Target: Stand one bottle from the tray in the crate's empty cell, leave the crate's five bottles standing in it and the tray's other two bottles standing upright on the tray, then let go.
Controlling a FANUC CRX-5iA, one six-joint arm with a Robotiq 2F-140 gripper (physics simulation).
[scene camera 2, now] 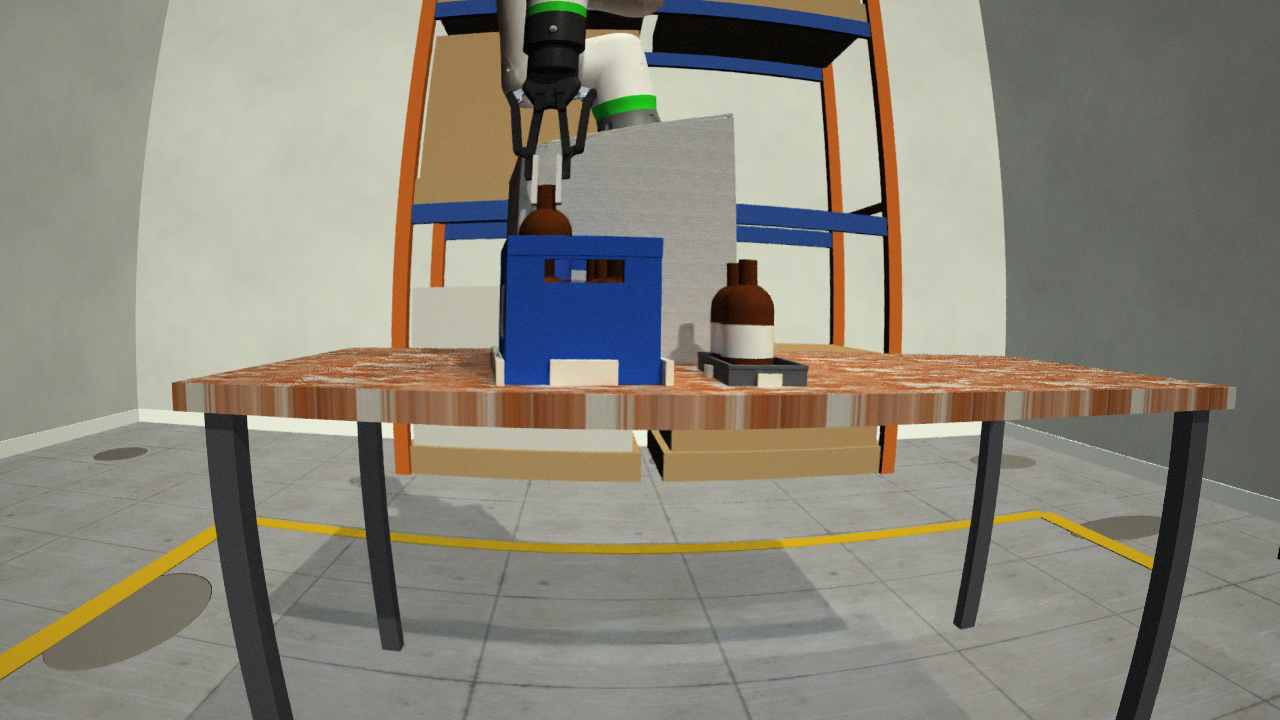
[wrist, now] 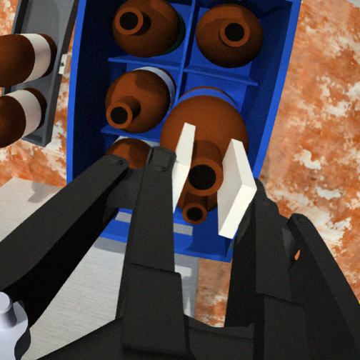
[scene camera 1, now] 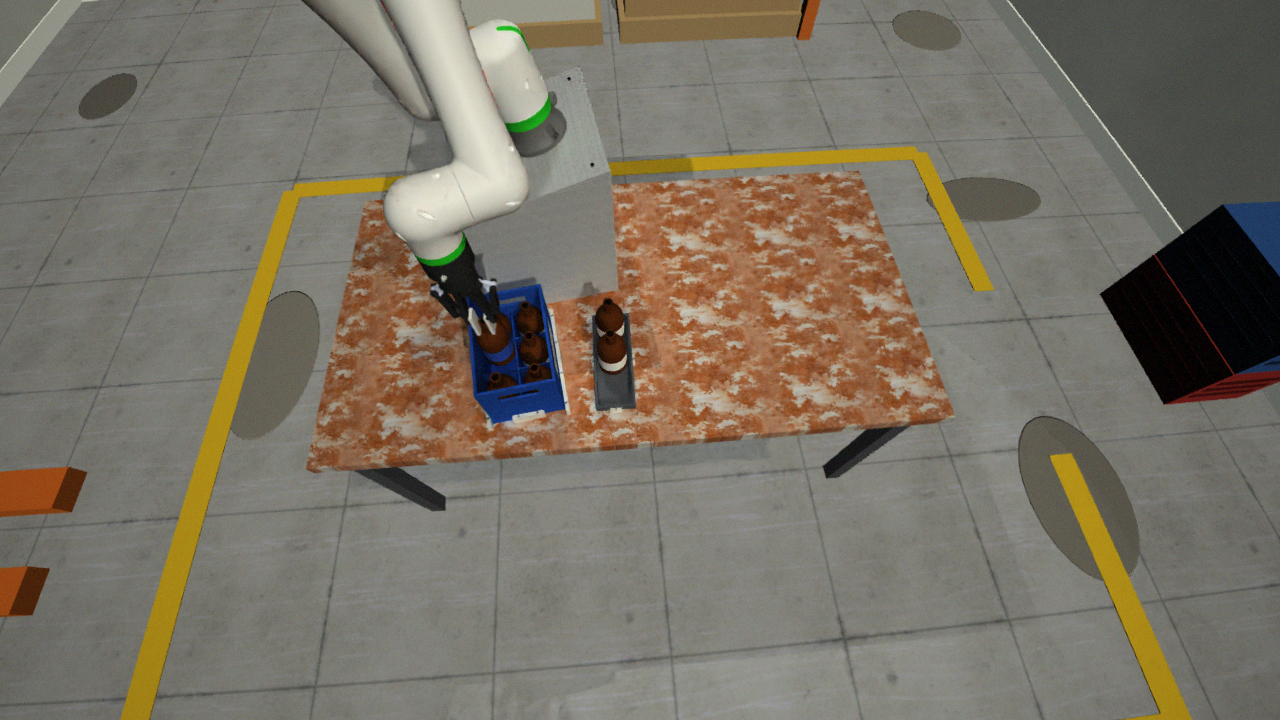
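Pixels of known places: gripper, fingertip midpoint: (scene camera 2: pixel 546 204) (scene camera 1: pixel 486 329); arm's base, origin of the base link: (scene camera 1: pixel 536 133).
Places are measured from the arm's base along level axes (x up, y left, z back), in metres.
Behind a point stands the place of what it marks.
My gripper (scene camera 1: pixel 483 322) @(x -0.180, y -0.159, z -0.412 m) (scene camera 2: pixel 546 189) @(x -0.180, y -0.159, z -0.412 m) (wrist: pixel 206 151) is shut on the neck of a brown bottle with a blue label (scene camera 1: pixel 494 342) @(x -0.204, y -0.148, z -0.434 m) (scene camera 2: pixel 545 222) @(x -0.209, y -0.158, z -0.439 m) (wrist: pixel 200 117). This bottle is upright, partly down in a middle cell of the blue crate (scene camera 1: pixel 528 404) @(x -0.339, y -0.099, z -0.539 m) (scene camera 2: pixel 581 322) @(x -0.339, y -0.112, z -0.541 m) (wrist: pixel 278 70); its shoulder and neck show above the rim in scene camera 2. Its base is hidden. Several other brown bottles stand in the crate's other cells, one partly hidden behind the held bottle. Two white-labelled bottles (scene camera 1: pixel 612 351) @(x -0.295, y 0.119, z -0.443 m) (scene camera 2: pixel 747 308) @(x -0.318, y 0.108, z -0.452 m) (wrist: pixel 20 117) stand upright on the grey tray (scene camera 1: pixel 614 394) @(x -0.406, y 0.112, z -0.510 m) (scene camera 2: pixel 787 373) @(x -0.396, y 0.136, z -0.553 m).
The crate and tray stand on the red-and-white mottled table (scene camera 1: pixel 760 295) @(x -0.411, y 0.565, z -0.252 m) (scene camera 2: pixel 939 371) @(x -0.411, y 0.496, z -0.326 m), with the tray to the crate's right in scene camera 1. White locating blocks border the crate's foot. The grey robot pedestal (scene camera 1: pixel 554 241) @(x -0.156, y 0.009, z -0.197 m) (scene camera 2: pixel 653 214) @(x -0.167, y 0.015, z -0.196 m) stands close behind the crate.
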